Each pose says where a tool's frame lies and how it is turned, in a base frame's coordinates. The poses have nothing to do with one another.
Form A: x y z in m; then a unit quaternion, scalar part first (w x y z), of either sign.
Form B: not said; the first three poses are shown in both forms.
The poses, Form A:
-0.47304 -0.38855 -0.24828 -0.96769 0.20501 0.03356 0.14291
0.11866 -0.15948 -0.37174 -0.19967 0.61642 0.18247 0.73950
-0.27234 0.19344 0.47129 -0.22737 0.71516 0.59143 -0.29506
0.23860 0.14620 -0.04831 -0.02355 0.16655 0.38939 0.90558
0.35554 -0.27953 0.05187 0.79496 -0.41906 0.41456 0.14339
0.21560 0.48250 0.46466 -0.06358 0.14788 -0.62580 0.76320
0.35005 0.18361 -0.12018 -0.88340 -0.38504 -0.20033 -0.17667
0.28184 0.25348 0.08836 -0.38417 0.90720 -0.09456 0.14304
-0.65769 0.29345 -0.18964 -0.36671 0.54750 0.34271 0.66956
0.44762 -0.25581 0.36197 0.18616 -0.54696 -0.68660 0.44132
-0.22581 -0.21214 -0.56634 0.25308 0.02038 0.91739 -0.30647
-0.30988 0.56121 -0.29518 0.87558 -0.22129 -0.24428 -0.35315
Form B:
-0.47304 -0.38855 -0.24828 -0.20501 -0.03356 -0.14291 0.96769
0.11866 -0.15948 -0.37174 -0.61642 -0.18247 -0.73950 0.19967
-0.27234 0.19344 0.47129 -0.71516 -0.59143 0.29506 0.22737
0.23860 0.14620 -0.04831 -0.16655 -0.38939 -0.90558 0.02355
0.35554 -0.27953 0.05187 -0.41906 0.41456 0.14339 0.79496
0.21560 0.48250 0.46466 -0.14788 0.62580 -0.76320 0.06358
0.35005 0.18361 -0.12018 0.38504 0.20033 0.17667 0.88340
0.28184 0.25348 0.08836 -0.90720 0.09456 -0.14304 0.38417
-0.65769 0.29345 -0.18964 -0.54750 -0.34271 -0.66956 0.36671
0.44762 -0.25581 0.36197 -0.54696 -0.68660 0.44132 0.18616
-0.22581 -0.21214 -0.56634 0.02038 0.91739 -0.30647 0.25308
-0.30988 0.56121 -0.29518 -0.22129 -0.24428 -0.35315 0.87558

